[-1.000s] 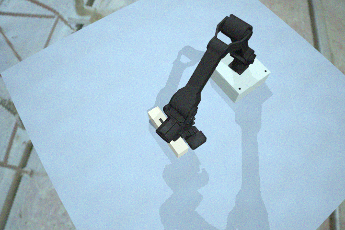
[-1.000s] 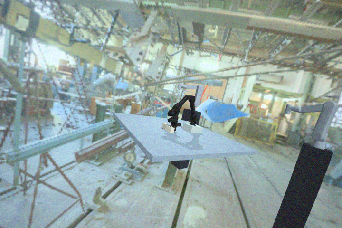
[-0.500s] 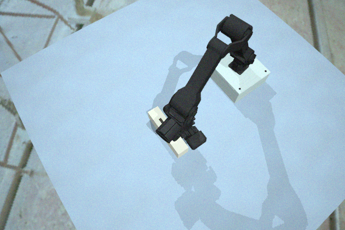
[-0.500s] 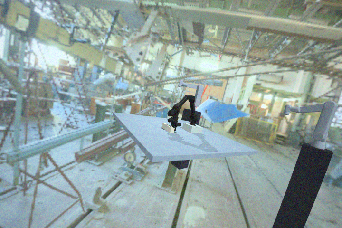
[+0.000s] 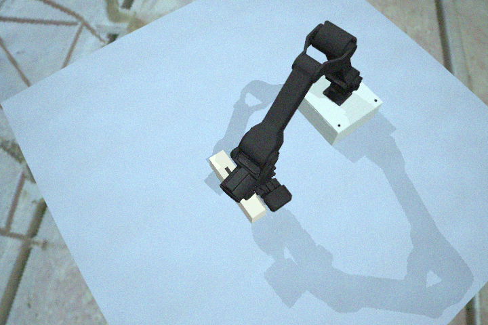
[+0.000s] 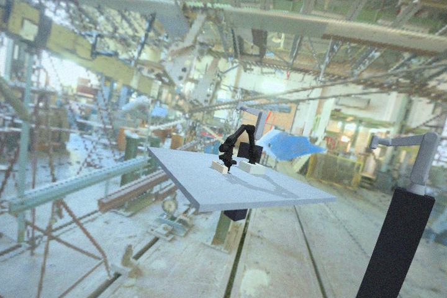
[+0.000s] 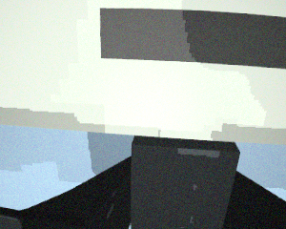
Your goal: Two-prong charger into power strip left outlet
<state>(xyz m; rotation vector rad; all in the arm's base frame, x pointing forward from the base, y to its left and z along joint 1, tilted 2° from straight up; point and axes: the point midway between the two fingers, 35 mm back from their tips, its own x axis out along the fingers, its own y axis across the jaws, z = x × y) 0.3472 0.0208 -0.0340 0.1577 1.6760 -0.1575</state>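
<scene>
Now: gripper tip 20 mm short of the dark grey charger and 10 mm below it.
</scene>
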